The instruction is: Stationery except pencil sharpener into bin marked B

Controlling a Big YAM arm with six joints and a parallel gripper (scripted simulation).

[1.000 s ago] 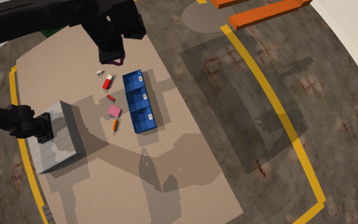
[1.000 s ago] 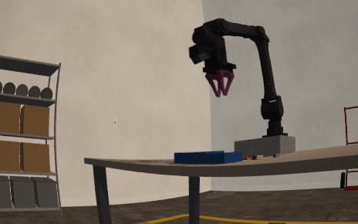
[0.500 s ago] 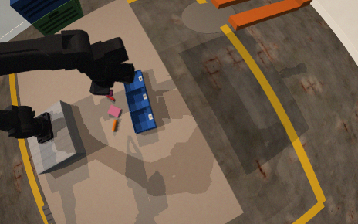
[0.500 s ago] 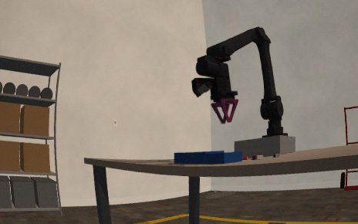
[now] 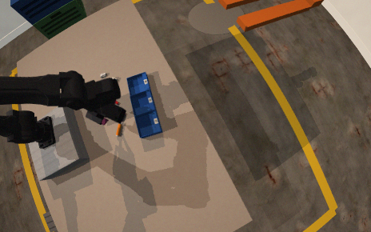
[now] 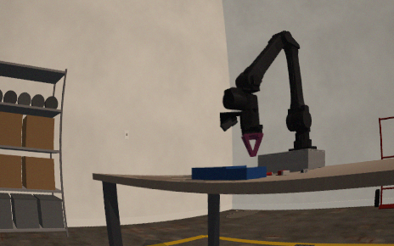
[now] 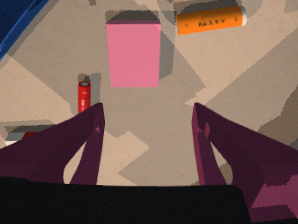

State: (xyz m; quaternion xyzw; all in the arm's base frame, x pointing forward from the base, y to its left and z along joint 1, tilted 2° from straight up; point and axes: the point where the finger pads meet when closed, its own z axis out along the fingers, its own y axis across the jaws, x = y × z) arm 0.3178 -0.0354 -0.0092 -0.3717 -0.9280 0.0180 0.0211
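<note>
Now: hand 70 mm above the pink eraser block and 10 mm short of it. From my hand the other things lie so: orange stick 70 mm below, 60 mm to the right, 10 mm behind; small red piece 70 mm to the left, 70 mm below, 10 mm ahead; joined blue bins 130 mm ahead, 60 mm below.
</note>
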